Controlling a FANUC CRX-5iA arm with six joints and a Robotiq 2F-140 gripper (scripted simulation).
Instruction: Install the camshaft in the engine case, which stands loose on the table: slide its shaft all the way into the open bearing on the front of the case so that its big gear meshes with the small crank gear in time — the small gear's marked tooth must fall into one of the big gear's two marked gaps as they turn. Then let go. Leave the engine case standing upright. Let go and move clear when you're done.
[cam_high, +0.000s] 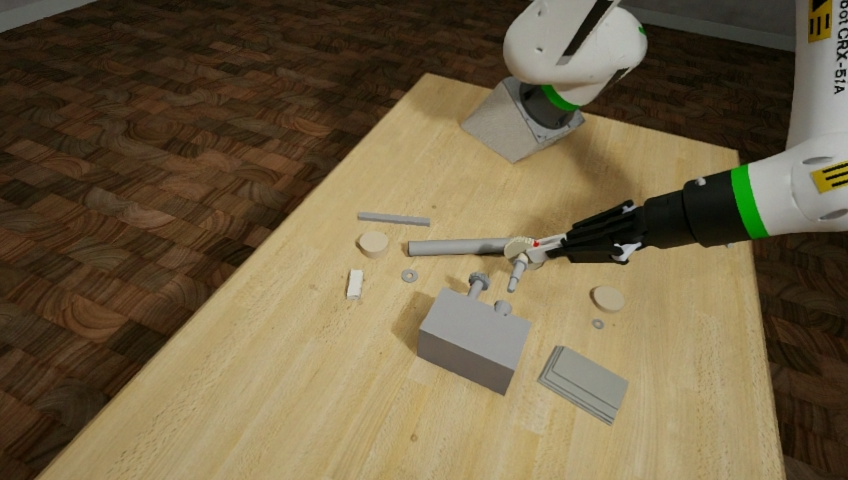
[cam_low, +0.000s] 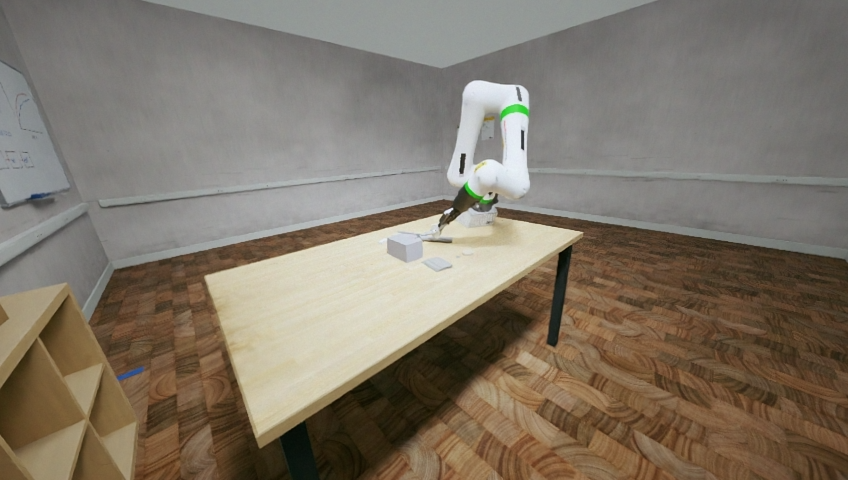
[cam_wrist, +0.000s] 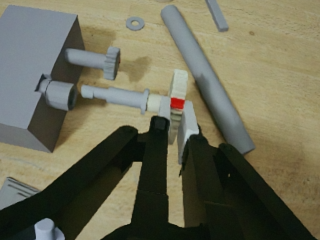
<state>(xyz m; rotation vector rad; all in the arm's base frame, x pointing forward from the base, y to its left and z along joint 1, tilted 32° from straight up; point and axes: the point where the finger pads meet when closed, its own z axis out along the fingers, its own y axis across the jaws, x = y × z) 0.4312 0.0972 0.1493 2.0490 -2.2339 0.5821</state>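
My gripper is now 8 cm to the left of the small crank gear, 8 cm short of it and 6 cm above it. Also, from my hand: grey plate (13 cm to the left, 13 cm ahead, 11 cm below); then long grey rod (14 cm to the right, 10 cm below, 3 cm behind); then tan disc (13 cm to the left, 11 cm below, 5 cm behind).
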